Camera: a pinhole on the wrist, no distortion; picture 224 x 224 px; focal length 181.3 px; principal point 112.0 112.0 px. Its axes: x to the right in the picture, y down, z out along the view. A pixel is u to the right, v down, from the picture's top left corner.
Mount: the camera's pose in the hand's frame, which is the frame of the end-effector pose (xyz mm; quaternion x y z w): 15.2 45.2 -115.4 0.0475 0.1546 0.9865 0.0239
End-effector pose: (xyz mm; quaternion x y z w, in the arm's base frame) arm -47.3 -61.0 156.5 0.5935 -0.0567 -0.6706 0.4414
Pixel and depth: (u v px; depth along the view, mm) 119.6 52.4 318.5
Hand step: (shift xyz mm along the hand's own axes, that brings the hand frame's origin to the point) 37.5 242.0 155.4
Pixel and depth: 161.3 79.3 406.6
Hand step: -51.2 244.9 256.9
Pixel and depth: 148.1 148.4 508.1
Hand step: -37.3 108.3 406.2
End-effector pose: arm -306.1 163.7 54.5 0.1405 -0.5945 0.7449 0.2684
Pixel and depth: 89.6 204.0 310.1
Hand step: 79.5 -12.9 223.5
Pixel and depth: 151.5 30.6 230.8
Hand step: -8.1 216.7 75.8
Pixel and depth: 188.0 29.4 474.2
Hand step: -127.5 406.5 284.8
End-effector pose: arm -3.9 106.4 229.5 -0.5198 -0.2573 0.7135 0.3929
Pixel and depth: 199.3 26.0 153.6
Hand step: -40.4 165.6 14.2
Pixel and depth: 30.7 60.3 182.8
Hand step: 116.9 145.1 34.7
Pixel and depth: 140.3 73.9 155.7
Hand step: 7.8 125.0 24.2
